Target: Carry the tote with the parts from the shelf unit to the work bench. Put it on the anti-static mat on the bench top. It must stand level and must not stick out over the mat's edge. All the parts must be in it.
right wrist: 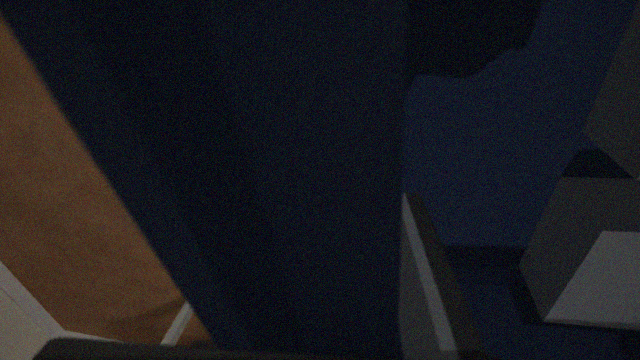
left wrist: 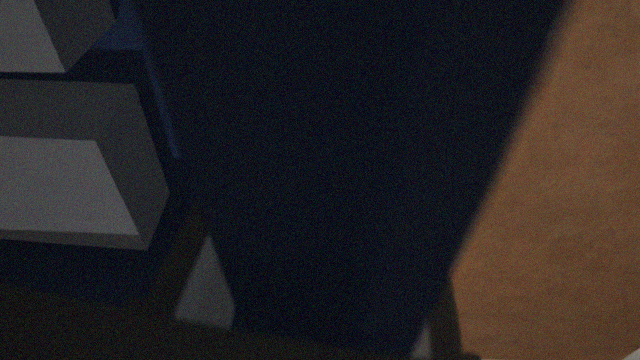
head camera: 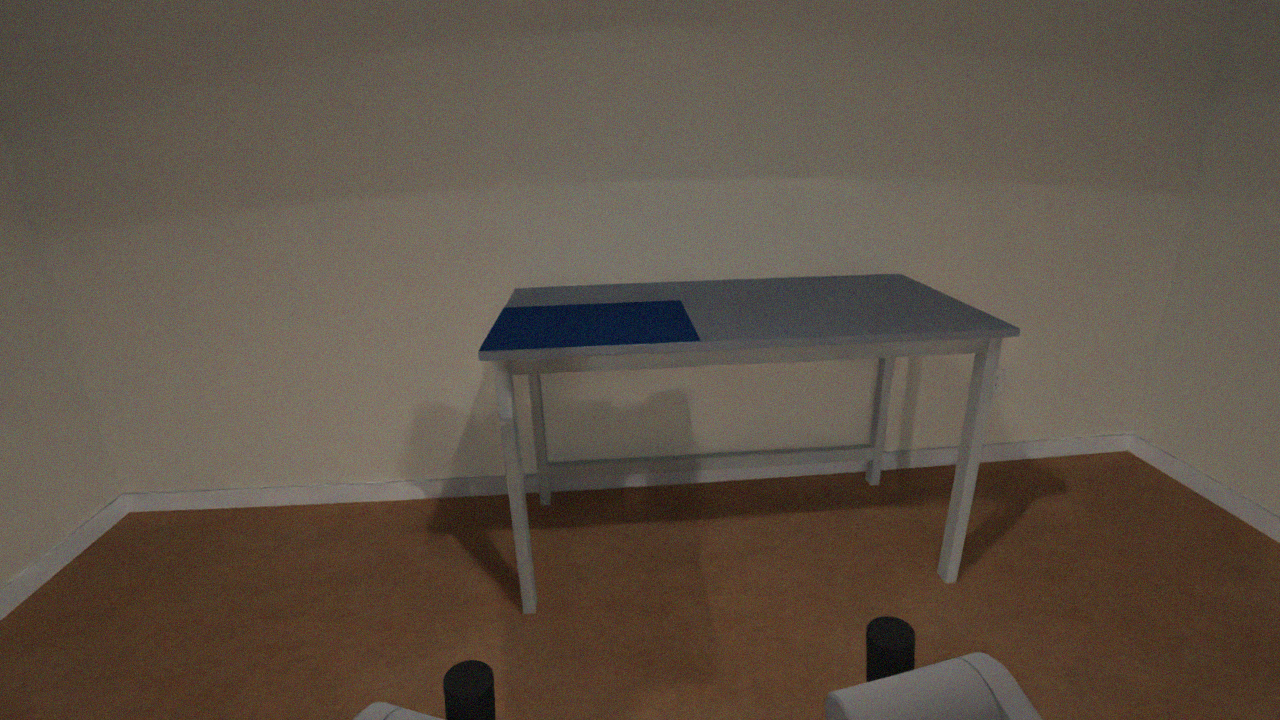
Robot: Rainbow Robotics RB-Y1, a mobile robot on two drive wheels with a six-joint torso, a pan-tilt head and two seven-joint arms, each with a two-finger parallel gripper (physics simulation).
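A dark blue tote fills much of both wrist views; it does not show in the head view. Grey block-shaped parts lie in it: a lower part and an upper part show in each wrist view. My left gripper is shut on one tote wall, my right gripper on the opposite wall. The rest of the tote's inside is hidden. In the head view, the blue anti-static mat lies on the left part of the grey work bench and reaches its front edge.
The bench stands ahead on light legs, with a low rear crossbar, near the back wall. Brown floor lies between me and the bench. Black cylinders and light grey arm parts show at the bottom.
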